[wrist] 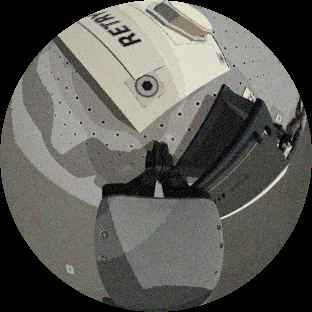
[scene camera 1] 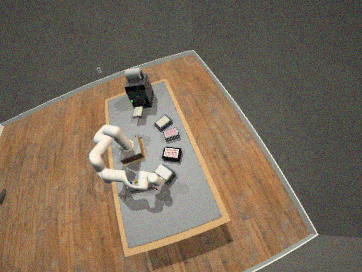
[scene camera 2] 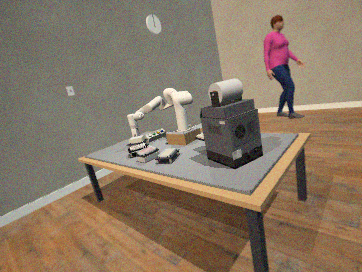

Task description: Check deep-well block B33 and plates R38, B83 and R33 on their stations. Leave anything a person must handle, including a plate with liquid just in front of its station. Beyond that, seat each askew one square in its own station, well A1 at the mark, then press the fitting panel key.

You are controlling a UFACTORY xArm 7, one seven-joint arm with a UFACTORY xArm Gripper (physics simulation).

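Note:
My gripper (scene camera 1: 159, 188) (wrist: 157, 150) is shut and empty. In the wrist view its fingertips are just off the near corner of the cream key panel (wrist: 165, 65) (scene camera 2: 156, 134), which reads RETRY and bears a pale-capped key (wrist: 187, 17). Block B33 (wrist: 245, 172) (scene camera 1: 164, 172) stands close beside the fingers, on the right in the wrist view; its dark side carries the label. In scene camera 1 a plate with pink wells (scene camera 1: 172, 152), a pink plate (scene camera 1: 171, 133) and a cream plate (scene camera 1: 163, 121) stand along the table. Their labels, A1 marks and exact seating are too small to tell.
A dark instrument (scene camera 1: 139, 94) (scene camera 2: 232, 132) with a white roll (scene camera 2: 227, 91) on top stands at one end of the table; a pale plate (scene camera 1: 138, 111) lies in front of it. The arm's base block (scene camera 2: 182, 137) stands near the table's long edge. A person (scene camera 2: 280, 55) stands beyond the table.

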